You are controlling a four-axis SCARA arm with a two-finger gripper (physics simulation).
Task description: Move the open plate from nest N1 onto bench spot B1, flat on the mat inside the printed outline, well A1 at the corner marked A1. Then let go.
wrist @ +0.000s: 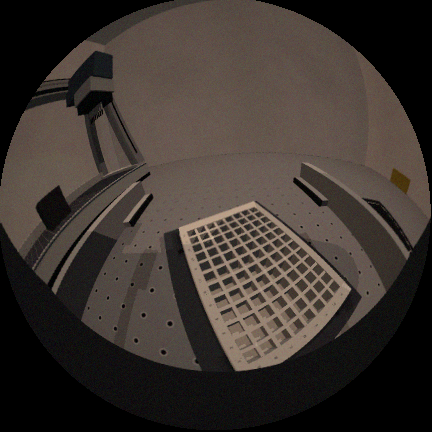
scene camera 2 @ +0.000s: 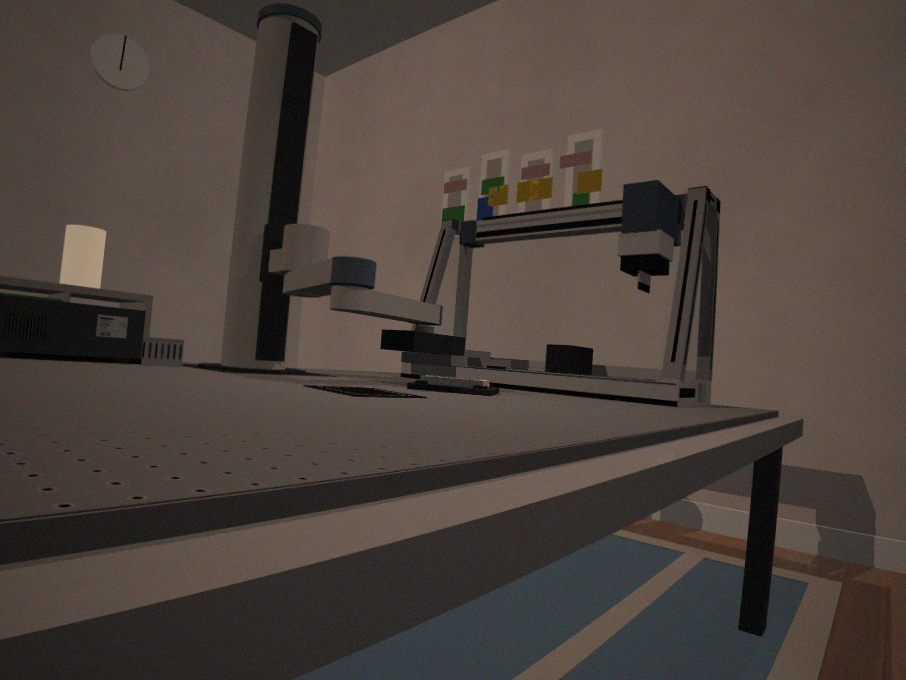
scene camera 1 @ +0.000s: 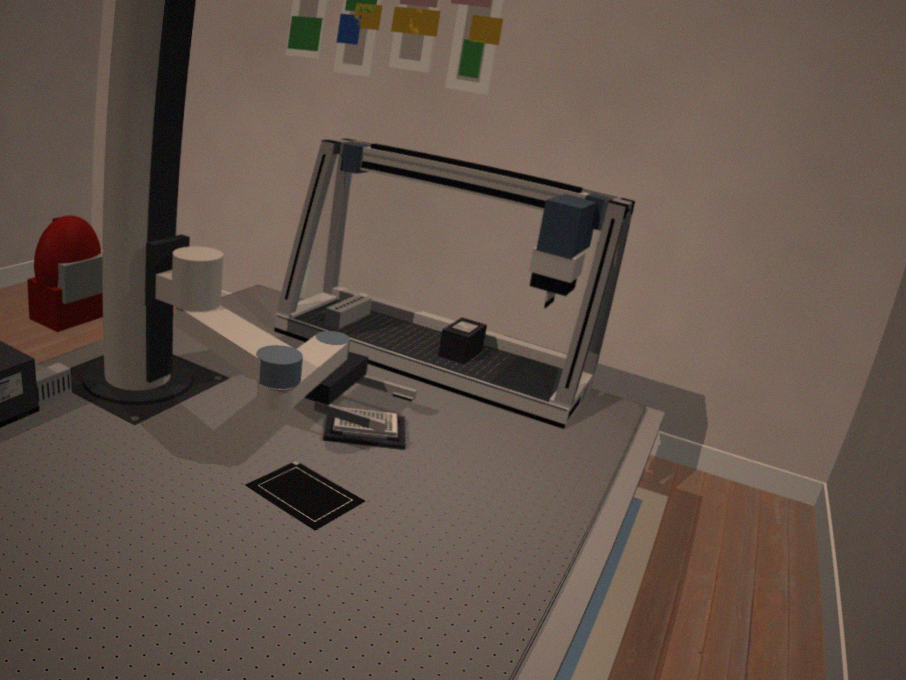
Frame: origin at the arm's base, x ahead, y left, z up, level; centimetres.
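Where they show: gripper, fingertip midpoint: [wrist: 221,176] [scene camera 2: 489,363] [scene camera 1: 400,410]; arm's base, origin of the base link: [scene camera 1: 137,383].
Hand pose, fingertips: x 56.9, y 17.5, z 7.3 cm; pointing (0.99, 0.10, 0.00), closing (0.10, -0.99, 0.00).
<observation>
Things, the pixels of their top centre, and the offset from my fingertips. "pt": a spot on its surface instead.
- open plate, middle of its top: [wrist: 256,260] [scene camera 2: 455,378] [scene camera 1: 366,419] dx -6.2, dy -2.3, dz -3.4 cm
- dark nest N1, middle of its top: [wrist: 255,267] [scene camera 2: 455,382] [scene camera 1: 365,423] dx -6.2, dy -2.3, dz -4.3 cm
- bench spot B1, surface spot: [scene camera 2: 365,392] [scene camera 1: 311,503] pt dx -0.3, dy -30.8, dz -5.9 cm
- gantry frame, surface spot: [scene camera 1: 468,384] [scene camera 2: 572,381] pt dx +3.8, dy +27.5, dz -2.8 cm
- hanging tool head, surface spot: [scene camera 1: 563,226] [scene camera 2: 643,202] pt dx +17.8, dy +29.0, dz +38.1 cm
- black block, surface spot: [scene camera 1: 462,341] [scene camera 2: 566,351] pt dx -1.8, dy +34.0, dz +4.4 cm
The open plate [scene camera 1: 384,417] [scene camera 2: 457,381] [wrist: 265,280], pale with a grid of square wells, lies in the dark nest N1 [scene camera 1: 365,441] [scene camera 2: 453,390] [wrist: 184,300]. My gripper [scene camera 1: 391,409] [scene camera 2: 475,367] [wrist: 221,176] is open above the plate, with one finger out to each side of it and a gap below the fingers. The black mat of bench spot B1 [scene camera 1: 305,494] [scene camera 2: 365,392] [wrist: 391,220] has a thin pale outline and nothing on it. A tiny pale mark shows at its back corner in scene camera 1. The plate's corner lettering is too small to read.
Behind the nest stands a gantry frame [scene camera 1: 468,384] [scene camera 2: 578,386] with a hanging tool head [scene camera 1: 563,226] [scene camera 2: 647,212] [wrist: 95,80] and a black block [scene camera 1: 462,341] [scene camera 2: 569,359] [wrist: 53,207] on its deck. The arm's column [scene camera 1: 128,190] [scene camera 2: 256,182] stands to the left.
</observation>
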